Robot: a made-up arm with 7 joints. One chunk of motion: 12 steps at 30 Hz.
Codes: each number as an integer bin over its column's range. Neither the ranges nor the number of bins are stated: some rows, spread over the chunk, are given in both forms.
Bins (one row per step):
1: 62 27 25 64 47 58 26
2: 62 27 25 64 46 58 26
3: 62 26 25 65 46 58 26
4: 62 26 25 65 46 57 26
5: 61 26 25 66 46 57 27
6: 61 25 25 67 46 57 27
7: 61 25 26 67 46 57 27
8: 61 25 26 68 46 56 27
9: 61 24 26 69 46 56 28
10: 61 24 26 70 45 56 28
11: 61 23 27 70 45 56 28
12: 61 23 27 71 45 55 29
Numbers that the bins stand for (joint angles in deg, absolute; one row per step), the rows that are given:
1: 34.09 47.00 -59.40 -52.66 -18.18 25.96 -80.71
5: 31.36 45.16 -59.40 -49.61 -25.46 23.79 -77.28
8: 31.36 43.31 -56.97 -46.57 -25.46 21.62 -77.28
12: 31.36 39.61 -54.55 -42.01 -32.73 19.45 -70.41
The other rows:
2: 34.09 47.00 -59.40 -52.66 -25.46 25.96 -80.71
3: 34.09 45.16 -59.40 -51.13 -25.46 25.96 -80.71
4: 34.09 45.16 -59.40 -51.13 -25.46 23.79 -80.71
6: 31.36 43.31 -59.40 -48.09 -25.46 23.79 -77.28
7: 31.36 43.31 -56.97 -48.09 -25.46 23.79 -77.28
9: 31.36 41.46 -56.97 -45.05 -25.46 21.62 -73.84
10: 31.36 41.46 -56.97 -43.53 -32.73 21.62 -73.84
11: 31.36 39.61 -54.55 -43.53 -32.73 21.62 -73.84

